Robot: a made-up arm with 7 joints.
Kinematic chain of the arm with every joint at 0, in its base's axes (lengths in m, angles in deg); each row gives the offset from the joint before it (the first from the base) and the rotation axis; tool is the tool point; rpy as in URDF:
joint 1: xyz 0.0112 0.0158 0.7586 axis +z
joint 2: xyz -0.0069 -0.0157 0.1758 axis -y
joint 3: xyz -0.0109 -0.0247 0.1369 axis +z
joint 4: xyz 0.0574 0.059 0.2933 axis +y
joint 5: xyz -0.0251 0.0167 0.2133 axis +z
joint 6: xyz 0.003 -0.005 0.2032 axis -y
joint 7: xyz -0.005 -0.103 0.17 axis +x
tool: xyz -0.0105 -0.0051 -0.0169 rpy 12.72 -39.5 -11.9
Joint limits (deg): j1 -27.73..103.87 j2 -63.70..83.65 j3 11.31..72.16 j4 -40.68..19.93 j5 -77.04..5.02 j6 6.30..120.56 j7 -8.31..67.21
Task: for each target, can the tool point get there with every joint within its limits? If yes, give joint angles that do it. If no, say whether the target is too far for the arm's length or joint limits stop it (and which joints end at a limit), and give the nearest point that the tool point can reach.
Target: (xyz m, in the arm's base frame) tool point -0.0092 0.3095 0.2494
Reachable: no: joint limits stop it (at a limit: joint 1, joint 2, joint 3, joint 4, joint 7) | nearest point -0.5164 0.3475 0.6459 | short by 0.645 m
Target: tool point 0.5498 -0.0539 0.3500
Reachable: no: joint limits stop it (at a limit: joint 1, joint 2, joint 4, joint 7) | nearest point 0.4196 -0.5215 0.7014 | short by 0.599 m
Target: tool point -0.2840 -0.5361 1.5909
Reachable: yes | joints 57.48 21.31 25.36 -22.56 -62.56 46.35 29.95
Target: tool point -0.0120 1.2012 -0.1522
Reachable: no: too far | nearest point -0.5712 0.4134 0.6068 | short by 1.229 m
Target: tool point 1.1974 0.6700 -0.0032
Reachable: no: too far | nearest point 0.8532 0.4802 1.1865 | short by 1.253 m
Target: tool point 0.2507 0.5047 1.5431
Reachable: yes | joints 90.76 -50.08 56.84 -17.14 -10.61 85.44 41.19
